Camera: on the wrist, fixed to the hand. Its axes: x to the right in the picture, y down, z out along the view.
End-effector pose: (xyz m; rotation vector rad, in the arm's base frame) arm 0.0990 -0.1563 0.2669 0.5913 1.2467 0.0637
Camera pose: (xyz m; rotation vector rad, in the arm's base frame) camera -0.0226 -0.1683 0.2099 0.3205 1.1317 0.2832
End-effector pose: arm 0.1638 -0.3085 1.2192 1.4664 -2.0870 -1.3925
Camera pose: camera 0.2779 -0.3802 1.2234 1.2512 -1.7884 -1.6951
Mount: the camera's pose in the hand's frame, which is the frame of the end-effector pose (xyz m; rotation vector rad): 0.0043 -0.0687 -0.1159 -0.3399 -0.0623 0.0402
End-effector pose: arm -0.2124 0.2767 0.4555 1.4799 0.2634 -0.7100
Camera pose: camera -0.2191 0.3912 0.3847 1.1352 0.2903 -0.6425
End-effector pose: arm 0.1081 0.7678 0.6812 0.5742 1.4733 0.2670
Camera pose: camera -0.0169 0.7355 0.6426 0.3343 1.3202 0.5151
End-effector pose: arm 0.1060 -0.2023 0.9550 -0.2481 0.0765 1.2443
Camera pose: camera 0.1812 -0.2452 0.8516 -0.5035 -0.1864 1.3008
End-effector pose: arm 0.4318 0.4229 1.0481 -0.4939 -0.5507 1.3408
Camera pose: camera 0.5579 0.4136 1.0015 -0.7450 -0.8306 1.3092
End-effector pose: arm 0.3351 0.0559 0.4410 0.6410 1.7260 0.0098
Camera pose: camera 0.2016 0.0377 0.4446 0.4190 1.6024 0.3022
